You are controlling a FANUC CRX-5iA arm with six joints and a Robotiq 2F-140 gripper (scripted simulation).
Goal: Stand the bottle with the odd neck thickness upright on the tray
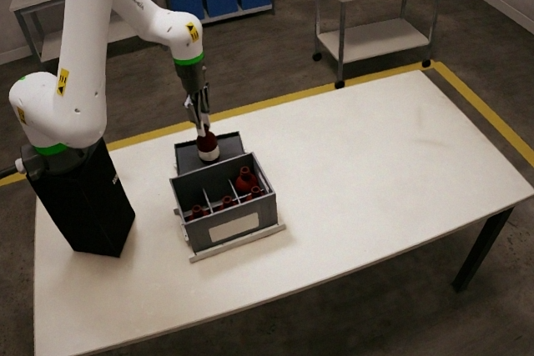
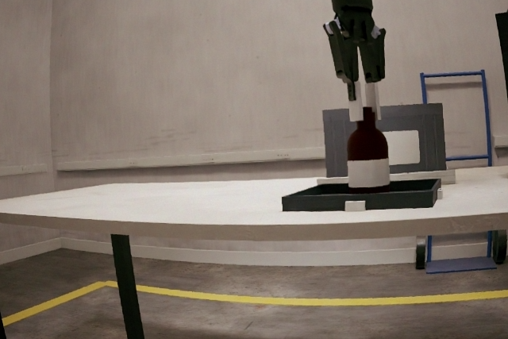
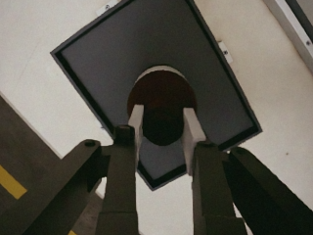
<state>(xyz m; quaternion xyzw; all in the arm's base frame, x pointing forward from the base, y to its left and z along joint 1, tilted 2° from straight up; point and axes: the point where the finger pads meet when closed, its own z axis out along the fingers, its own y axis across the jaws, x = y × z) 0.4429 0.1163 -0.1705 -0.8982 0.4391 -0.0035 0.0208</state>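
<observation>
My gripper is now 9 cm above the bottle. Round my hand: crate 28 cm to the right, 9 cm below, 6 cm behind; dark tray 16 cm below.
</observation>
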